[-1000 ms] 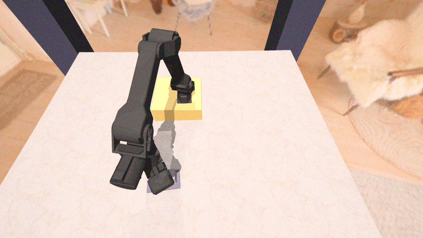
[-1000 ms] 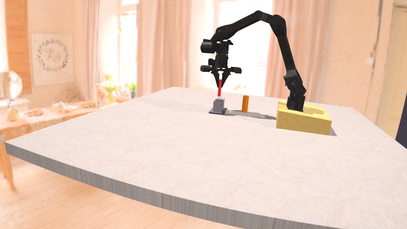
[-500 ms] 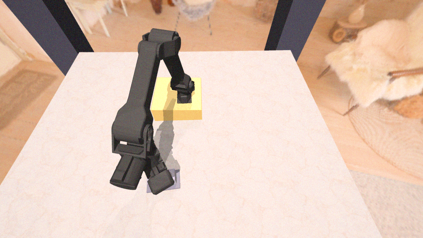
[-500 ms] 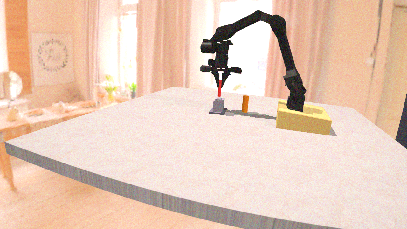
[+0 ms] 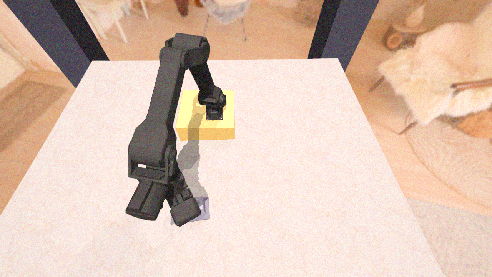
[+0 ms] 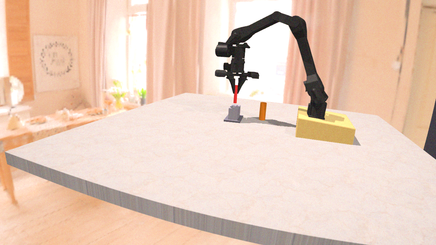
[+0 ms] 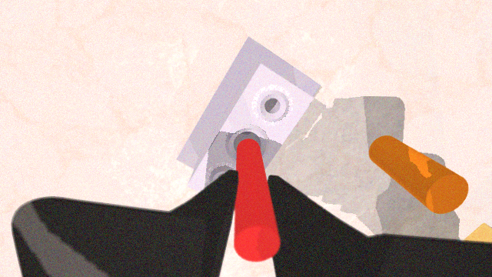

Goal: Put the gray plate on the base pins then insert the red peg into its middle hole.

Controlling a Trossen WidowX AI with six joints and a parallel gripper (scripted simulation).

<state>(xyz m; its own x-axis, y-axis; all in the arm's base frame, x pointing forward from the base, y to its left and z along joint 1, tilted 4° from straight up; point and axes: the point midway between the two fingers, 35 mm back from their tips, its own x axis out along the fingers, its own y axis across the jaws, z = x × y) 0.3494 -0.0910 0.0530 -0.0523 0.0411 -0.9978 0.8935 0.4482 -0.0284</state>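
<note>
Right now my gripper tip is 7 cm above the gray plate. Round my gripper tip: orange cylinder 12 cm behind, 7 cm below, 5 cm to the right; base 11 cm below; red peg right at my gripper tip.
</note>
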